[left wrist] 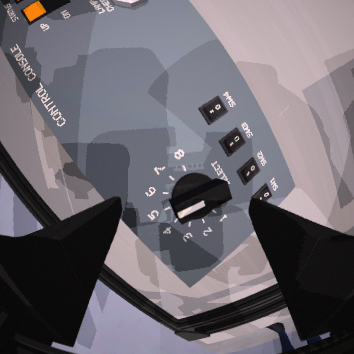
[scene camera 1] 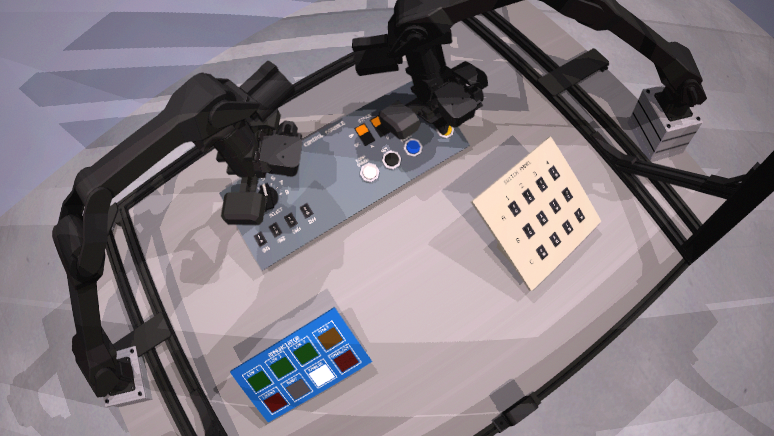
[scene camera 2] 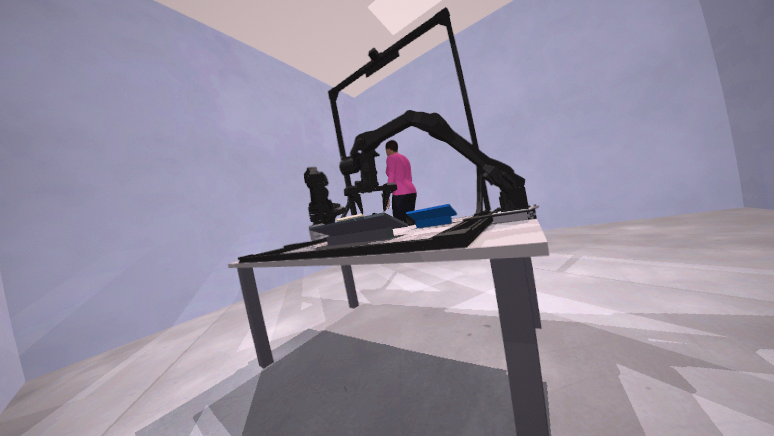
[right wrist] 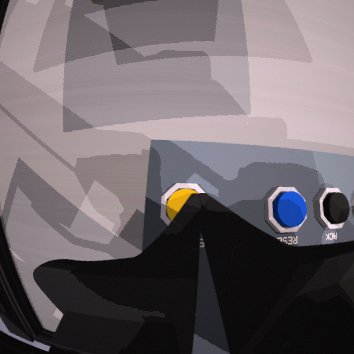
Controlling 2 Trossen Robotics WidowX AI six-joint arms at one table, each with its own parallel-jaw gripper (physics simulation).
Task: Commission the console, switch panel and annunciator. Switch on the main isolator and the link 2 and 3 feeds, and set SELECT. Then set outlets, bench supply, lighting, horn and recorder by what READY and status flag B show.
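Seen in the pictures: left gripper, between the fingertips: (left wrist: 185, 204) (scene camera 1: 267, 186) (scene camera 2: 373, 212); right gripper, between the fingertips: (scene camera 1: 443, 133) (right wrist: 197, 199); left arm's base, origin of its link: (scene camera 1: 119, 376) (scene camera 2: 515, 209); right arm's base, origin of its link: (scene camera 1: 673, 105) (scene camera 2: 317, 224).
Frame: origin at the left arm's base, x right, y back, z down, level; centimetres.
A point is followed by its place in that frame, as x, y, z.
Note:
The grey control console (scene camera 1: 335, 200) @[-17.9, -49.0, -2.2] (scene camera 2: 360, 223) @[-24.9, -44.1, -4.5] (left wrist: 125, 90) @[-23.1, -47.4, -4.5] carries the black SELECT knob (left wrist: 200, 192) @[-20.6, -39.3, -6.3], its white mark pointing near 4. My left gripper (scene camera 1: 263, 181) @[-21.6, -39.4, -7.3] (scene camera 2: 370, 203) @[-21.6, -39.4, -7.3] (left wrist: 185, 204) @[-21.6, -39.4, -7.3] is open, its fingers on either side of the knob and apart from it. My right gripper (scene camera 1: 441, 127) @[-23.3, -69.7, -3.0] (right wrist: 197, 199) @[-23.3, -69.7, -3.0] is shut and empty, its tips partly hiding the yellow button (scene camera 1: 446, 131) (right wrist: 180, 202) @[-23.7, -70.6, -3.1]. The orange status flags (scene camera 1: 361, 129) @[-27.4, -56.7, -5.4] (scene camera 1: 376, 121) @[-28.1, -59.5, -5.4] show partly. The cream switch panel (scene camera 1: 533, 276) @[5.2, -74.0, -1.6] has rows A to C. On the blue annunciator (scene camera 1: 334, 314) @[1.2, -43.8, -5.1] (scene camera 2: 433, 216) @[8.6, -36.3, -1.3], a lamp (scene camera 1: 321, 374) @[8.8, -38.7, -2.1] is bright white; READY (scene camera 1: 297, 388) @[10.0, -34.4, -2.1] is grey.
Switches SW4 (left wrist: 213, 110) @[-17.7, -43.9, -2.8], SW3 (left wrist: 232, 142) @[-17.0, -41.0, -2.8], SW2 (left wrist: 248, 171) @[-16.3, -38.1, -2.8] and SW1 (left wrist: 262, 193) @[-15.4, -35.5, -2.7] lie beside the knob. The white (scene camera 1: 369, 172) @[-20.1, -55.6, -3.5], black (scene camera 1: 391, 159) @[-21.1, -59.7, -3.5] (right wrist: 336, 207) @[-21.3, -60.1, -3.5] and blue (scene camera 1: 413, 146) @[-22.2, -63.9, -3.5] (right wrist: 290, 209) @[-22.3, -64.0, -3.5] buttons line the console. A person in pink (scene camera 2: 400, 173) stands behind the table.

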